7 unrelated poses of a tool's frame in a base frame.
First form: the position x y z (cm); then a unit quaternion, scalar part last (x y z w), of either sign.
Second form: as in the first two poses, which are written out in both.
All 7 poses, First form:
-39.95, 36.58, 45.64, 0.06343, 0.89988, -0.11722, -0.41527
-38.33, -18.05, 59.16, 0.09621, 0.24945, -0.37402, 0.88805
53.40, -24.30, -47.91, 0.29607, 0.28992, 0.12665, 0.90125
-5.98, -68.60, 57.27, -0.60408, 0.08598, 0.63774, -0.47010
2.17, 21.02, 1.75, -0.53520, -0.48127, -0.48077, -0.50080
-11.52, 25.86, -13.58, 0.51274, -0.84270, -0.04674, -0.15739
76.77, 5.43, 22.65, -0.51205, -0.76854, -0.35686, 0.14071
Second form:
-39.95, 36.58, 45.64, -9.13, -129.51, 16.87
-38.33, -18.05, 59.16, 11.46, 29.70, -44.53
53.40, -24.30, -47.91, 35.09, 34.36, 15.01
-5.98, -68.60, 57.27, 84.81, -12.07, -89.54
2.17, 21.02, 1.75, 74.13, 66.66, 66.59
-11.52, 25.86, -13.58, -84.05, 138.15, 7.66
76.77, 5.43, 22.65, -84.73, -127.17, -59.05

